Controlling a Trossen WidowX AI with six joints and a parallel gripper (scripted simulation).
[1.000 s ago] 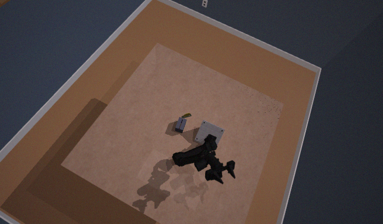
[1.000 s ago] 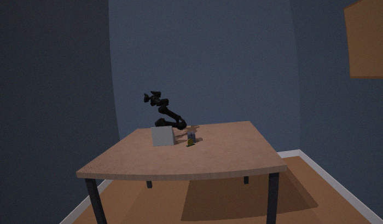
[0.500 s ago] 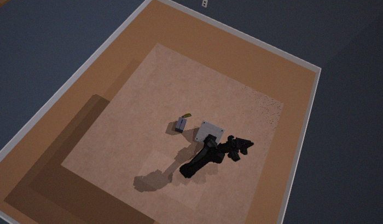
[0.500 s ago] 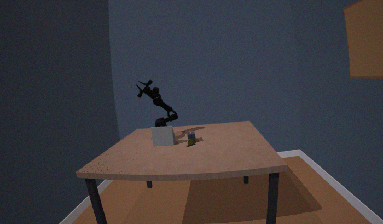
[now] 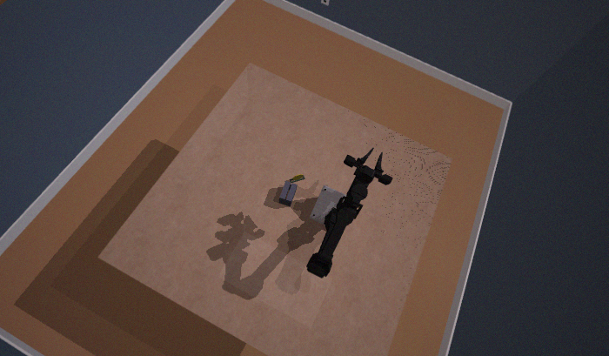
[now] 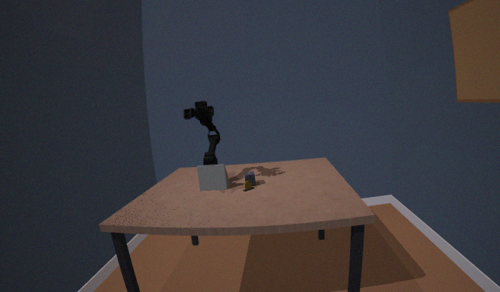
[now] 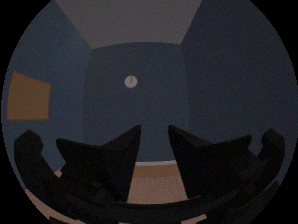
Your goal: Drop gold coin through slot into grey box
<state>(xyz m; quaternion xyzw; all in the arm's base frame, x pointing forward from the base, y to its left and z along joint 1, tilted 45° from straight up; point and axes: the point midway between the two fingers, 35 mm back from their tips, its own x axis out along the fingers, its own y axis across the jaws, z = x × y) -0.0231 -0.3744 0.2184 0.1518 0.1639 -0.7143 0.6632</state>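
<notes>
Now: gripper tip 48 cm above the gold coin, 27 cm short of it and 2 cm to the right of it.
</notes>
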